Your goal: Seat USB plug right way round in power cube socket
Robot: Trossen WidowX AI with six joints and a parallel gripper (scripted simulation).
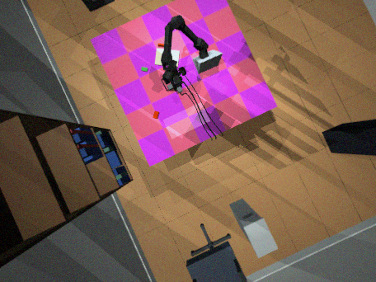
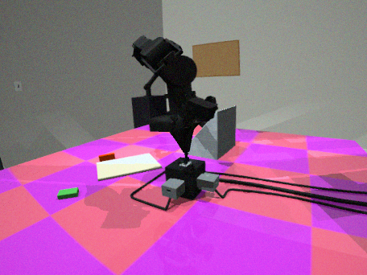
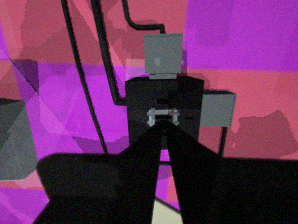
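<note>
The USB plug is 2 cm below my gripper tip. Also, from my gripper tip: green block 22 cm ahead, 26 cm to the right, 10 cm below; white flat pad 2 cm behind, 27 cm to the right, 10 cm below.
</note>
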